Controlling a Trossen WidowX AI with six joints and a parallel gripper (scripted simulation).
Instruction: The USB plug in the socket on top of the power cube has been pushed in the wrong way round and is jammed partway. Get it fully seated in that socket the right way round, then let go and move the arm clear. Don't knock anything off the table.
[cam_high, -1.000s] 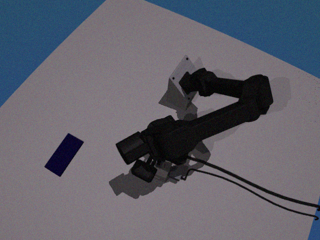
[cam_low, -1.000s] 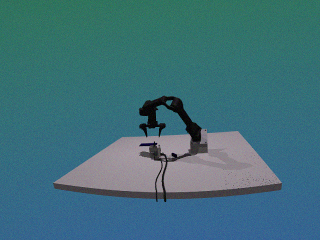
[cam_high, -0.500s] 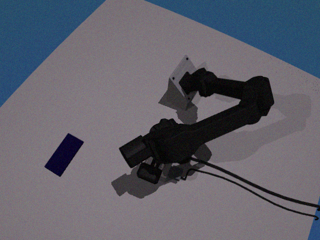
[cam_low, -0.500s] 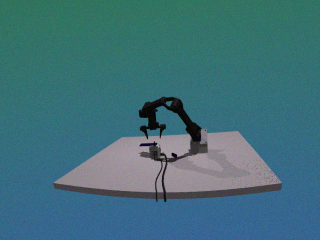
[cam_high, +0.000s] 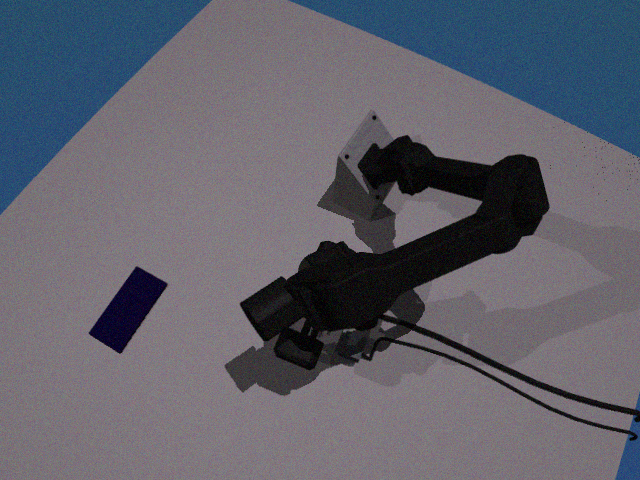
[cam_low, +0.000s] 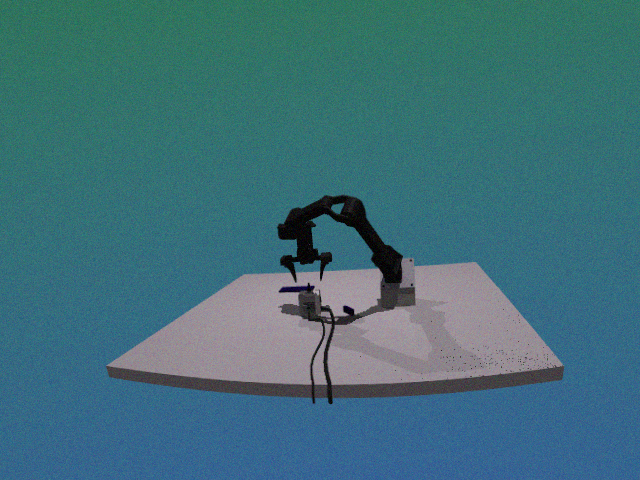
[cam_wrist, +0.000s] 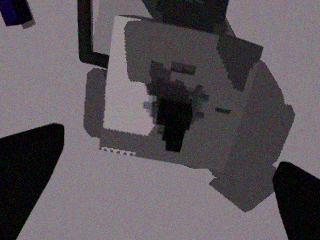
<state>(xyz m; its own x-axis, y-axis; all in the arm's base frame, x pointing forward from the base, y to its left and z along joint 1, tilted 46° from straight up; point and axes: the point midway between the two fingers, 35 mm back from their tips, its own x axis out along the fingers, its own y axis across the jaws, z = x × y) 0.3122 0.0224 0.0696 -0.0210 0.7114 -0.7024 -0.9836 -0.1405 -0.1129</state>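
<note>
My gripper tip is now 3 cm above the dark USB plug. The rest, counted from my gripper tip: small dark-blue block: 15 cm behind, 3 cm to the left, 11 cm below; flat dark blue rectangle: 15 cm ahead, 32 cm to the right, 11 cm below.
</note>
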